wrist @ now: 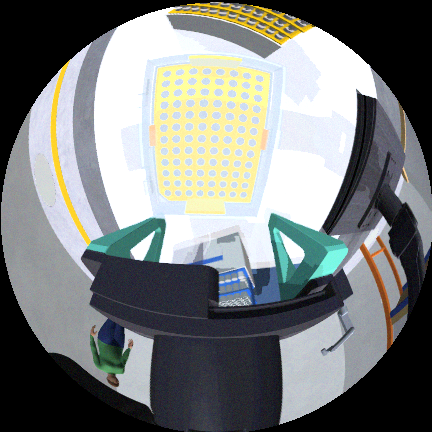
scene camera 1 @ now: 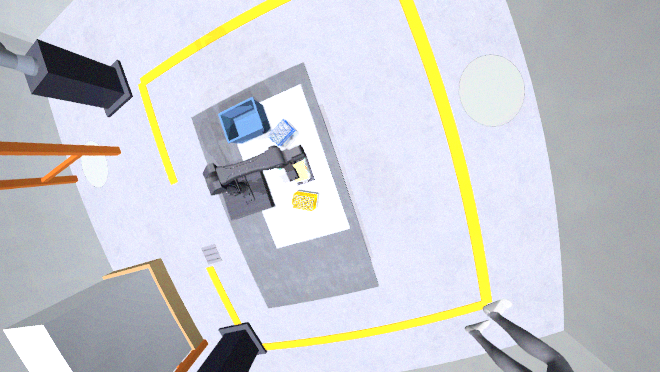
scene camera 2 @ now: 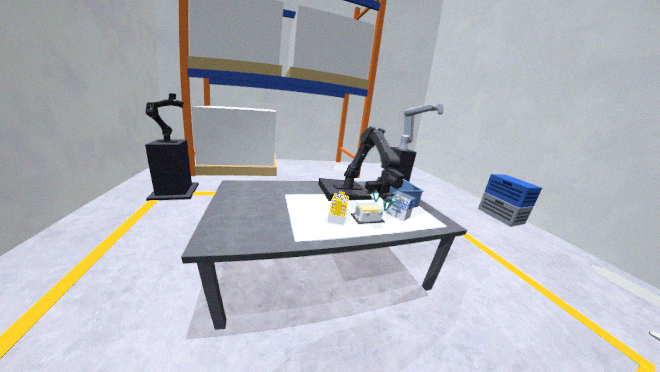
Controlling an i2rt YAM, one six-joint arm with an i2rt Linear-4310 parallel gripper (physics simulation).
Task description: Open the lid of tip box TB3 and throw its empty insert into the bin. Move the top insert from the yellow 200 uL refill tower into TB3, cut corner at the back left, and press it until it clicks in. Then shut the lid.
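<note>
Tip box TB3 (scene camera 1: 302, 171) (scene camera 2: 369, 215) (wrist: 275, 150) stands on the white mat, its clear lid apparently shut. Its yellow insert, with holes and no tips in view, shows palely through the lid in the wrist view, with a cut corner at the lower left. My gripper (scene camera 2: 382, 201) (wrist: 216, 218) is open and empty, above the mat by the box's end on the blue tower's side. The yellow refill tower (scene camera 1: 305, 200) (scene camera 2: 338, 207) (wrist: 240, 16) stands on the box's other side. The blue bin (scene camera 1: 245, 122) (scene camera 2: 414, 190) (wrist: 267, 282) stands beyond the blue tower; the gripper partly hides it in the wrist view.
A blue tip tower (scene camera 1: 282, 133) (scene camera 2: 401, 206) (wrist: 235, 287) stands between TB3 and the bin. The arm's dark base plate (scene camera 1: 255, 200) (scene camera 2: 332, 189) lies behind the mat (scene camera 1: 320, 225) (scene camera 2: 310, 230). The grey table (scene camera 1: 320, 285) (scene camera 2: 240, 225) extends past the yellow tower.
</note>
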